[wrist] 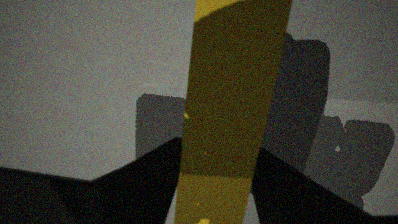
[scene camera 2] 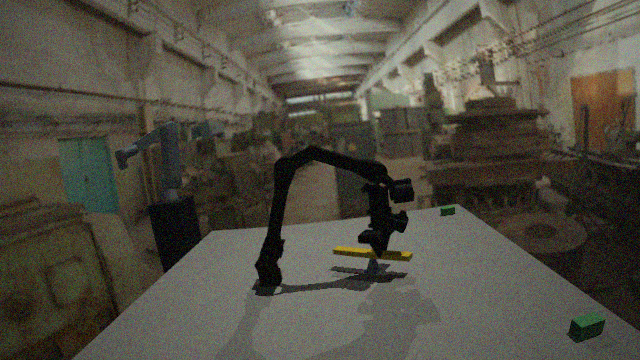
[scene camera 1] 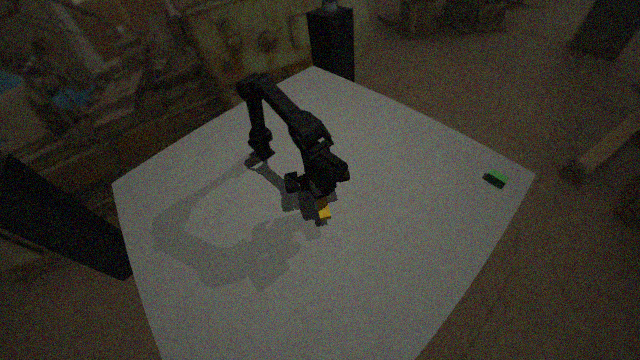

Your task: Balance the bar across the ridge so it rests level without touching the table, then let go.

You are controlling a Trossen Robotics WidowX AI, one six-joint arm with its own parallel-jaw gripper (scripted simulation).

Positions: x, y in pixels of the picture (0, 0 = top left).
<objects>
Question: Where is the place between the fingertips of my gripper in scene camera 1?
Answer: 319, 193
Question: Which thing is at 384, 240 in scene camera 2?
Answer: My gripper.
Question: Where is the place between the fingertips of my gripper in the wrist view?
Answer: At 217, 151
</objects>
